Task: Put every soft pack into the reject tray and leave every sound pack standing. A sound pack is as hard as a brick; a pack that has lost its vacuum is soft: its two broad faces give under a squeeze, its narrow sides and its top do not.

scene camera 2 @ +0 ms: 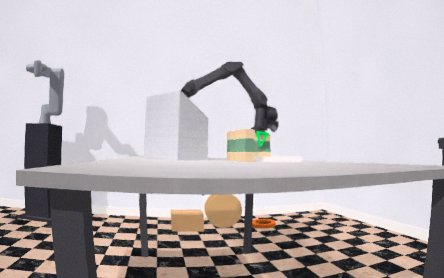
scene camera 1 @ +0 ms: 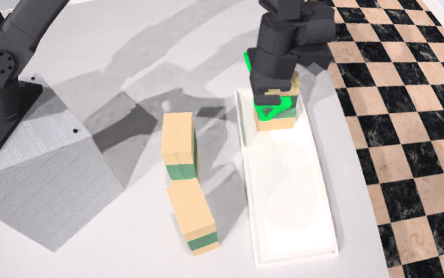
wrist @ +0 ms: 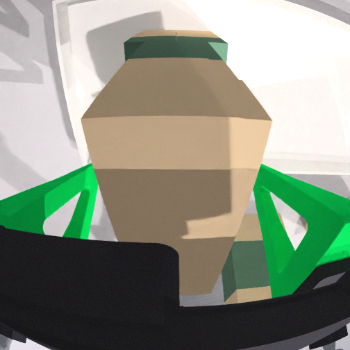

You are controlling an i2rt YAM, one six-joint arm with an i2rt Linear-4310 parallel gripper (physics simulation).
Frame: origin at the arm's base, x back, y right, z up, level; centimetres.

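Seen in the pictures: gripper, fingertip midpoint: [scene camera 2: 257, 146] [scene camera 1: 260, 101]; arm's base at its link origin: [scene camera 2: 177, 107] [scene camera 1: 2, 116].
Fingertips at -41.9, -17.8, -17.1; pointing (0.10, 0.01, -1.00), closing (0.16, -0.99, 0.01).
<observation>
Offsets run from my fingertips to a thing's top centre, as dx, dy, dz.
A tan pack with a green band [scene camera 1: 276, 124] [wrist: 175, 142] stands upright at the far end of the white reject tray {-4.6, +11.0, -5.3} [scene camera 1: 290, 200] [wrist: 295, 115]. My gripper [scene camera 1: 267, 100] [scene camera 2: 261, 140] [wrist: 174, 172] is open, its green fingers spread on either side of this pack's upper part; whether they touch it is hard to tell. A second pack {+13.1, +12.4, +6.5} [scene camera 1: 177, 137] stands upright on the table, left of the tray in scene camera 1. A third pack {+9.5, +25.0, +6.5} [scene camera 1: 192, 210] stands nearer, turned at an angle, close to the second. Part of a banded pack [wrist: 252, 265] shows at lower right in the wrist view. Softness cannot be seen.
A grey block-shaped pedestal [scene camera 1: 55, 190] [scene camera 2: 167, 127] stands on the table [scene camera 2: 150, 182] beside the packs. The tray's low walls surround the pack in it. The table edge lies right of the tray in scene camera 1. Another arm on a black stand [scene camera 2: 44, 165] is at far left.
</observation>
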